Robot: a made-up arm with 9 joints. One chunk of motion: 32 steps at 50 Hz.
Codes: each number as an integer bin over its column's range. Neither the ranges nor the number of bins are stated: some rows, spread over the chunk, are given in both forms.
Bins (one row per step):
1: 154 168 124 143 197 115 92 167 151
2: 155 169 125 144 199 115 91 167 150
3: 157 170 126 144 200 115 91 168 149
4: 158 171 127 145 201 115 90 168 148
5: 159 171 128 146 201 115 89 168 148
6: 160 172 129 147 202 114 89 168 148
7: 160 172 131 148 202 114 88 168 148
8: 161 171 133 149 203 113 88 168 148
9: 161 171 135 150 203 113 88 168 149
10: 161 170 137 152 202 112 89 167 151
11: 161 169 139 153 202 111 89 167 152
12: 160 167 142 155 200 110 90 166 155
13: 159 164 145 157 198 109 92 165 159
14: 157 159 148 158 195 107 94 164 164
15: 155 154 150 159 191 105 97 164 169
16: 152 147 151 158 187 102 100 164 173
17: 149 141 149 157 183 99 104 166 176
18: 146 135 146 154 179 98 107 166 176
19: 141 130 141 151 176 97 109 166 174
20: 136 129 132 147 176 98 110 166 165
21: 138 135 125 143 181 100 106 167 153
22: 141 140 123 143 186 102 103 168 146
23: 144 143 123 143 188 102 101 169 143
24: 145 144 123 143 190 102 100 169 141
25: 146 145 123 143 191 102 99 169 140
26: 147 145 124 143 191 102 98 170 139
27: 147 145 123 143 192 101 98 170 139
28: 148 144 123 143 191 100 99 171 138
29: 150 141 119 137 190 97 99 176 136
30: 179 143 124 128 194 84 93 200 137
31: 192 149 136 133 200 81 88 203 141
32: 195 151 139 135 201 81 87 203 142
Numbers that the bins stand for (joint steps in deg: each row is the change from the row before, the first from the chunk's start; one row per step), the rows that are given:
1: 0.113 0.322 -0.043 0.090 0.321 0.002 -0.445 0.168 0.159
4: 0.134 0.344 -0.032 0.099 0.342 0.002 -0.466 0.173 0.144
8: 0.150 0.344 -0.010 0.119 0.353 -0.008 -0.488 0.173 0.144
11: 0.150 0.330 0.012 0.138 0.347 -0.019 -0.477 0.168 0.165
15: 0.118 0.223 0.053 0.167 0.289 -0.052 -0.392 0.152 0.255
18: 0.071 0.088 0.038 0.143 0.225 -0.090 -0.284 0.162 0.292
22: 0.045 0.124 -0.047 0.090 0.262 -0.068 -0.327 0.173 0.133
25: 0.071 0.159 -0.047 0.090 0.289 -0.068 -0.370 0.178 0.101
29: 0.092 0.131 -0.061 0.061 0.283 -0.095 -0.370 0.215 0.080
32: 0.327 0.202 0.012 0.051 0.342 -0.182 -0.499 0.357 0.112
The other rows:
2: 0.118 0.330 -0.039 0.095 0.331 0.002 -0.456 0.168 0.154
3: 0.129 0.337 -0.036 0.095 0.337 0.002 -0.456 0.173 0.149
5: 0.139 0.344 -0.028 0.104 0.342 0.002 -0.477 0.173 0.144
6: 0.145 0.351 -0.024 0.109 0.347 -0.003 -0.477 0.173 0.144
7: 0.145 0.351 -0.017 0.114 0.347 -0.003 -0.488 0.173 0.144
9: 0.150 0.344 -0.002 0.124 0.353 -0.008 -0.488 0.173 0.149
10: 0.150 0.337 0.005 0.133 0.347 -0.014 -0.477 0.168 0.159
12: 0.145 0.315 0.023 0.148 0.337 -0.025 -0.466 0.162 0.181
13: 0.139 0.294 0.035 0.157 0.326 -0.030 -0.445 0.157 0.202
14: 0.129 0.259 0.046 0.162 0.310 -0.041 -0.424 0.152 0.228
16: 0.103 0.173 0.057 0.162 0.267 -0.068 -0.359 0.152 0.276
17: 0.087 0.131 0.049 0.157 0.246 -0.084 -0.317 0.162 0.292
19: 0.045 0.053 0.020 0.128 0.209 -0.095 -0.263 0.162 0.281
20: 0.019 0.046 -0.013 0.109 0.209 -0.090 -0.252 0.162 0.234
21: 0.030 0.088 -0.039 0.090 0.235 -0.079 -0.295 0.168 0.170
23: 0.061 0.145 -0.047 0.090 0.273 -0.068 -0.349 0.178 0.117
24: 0.066 0.152 -0.047 0.090 0.283 -0.068 -0.359 0.178 0.106
26: 0.077 0.159 -0.043 0.090 0.289 -0.068 -0.381 0.183 0.096
27: 0.077 0.159 -0.047 0.090 0.294 -0.073 -0.381 0.183 0.096
28: 0.082 0.152 -0.047 0.090 0.289 -0.079 -0.370 0.189 0.091
30: 0.244 0.145 -0.043 0.017 0.305 -0.165 -0.434 0.341 0.085
31: 0.311 0.188 0.001 0.042 0.337 -0.182 -0.488 0.357 0.106

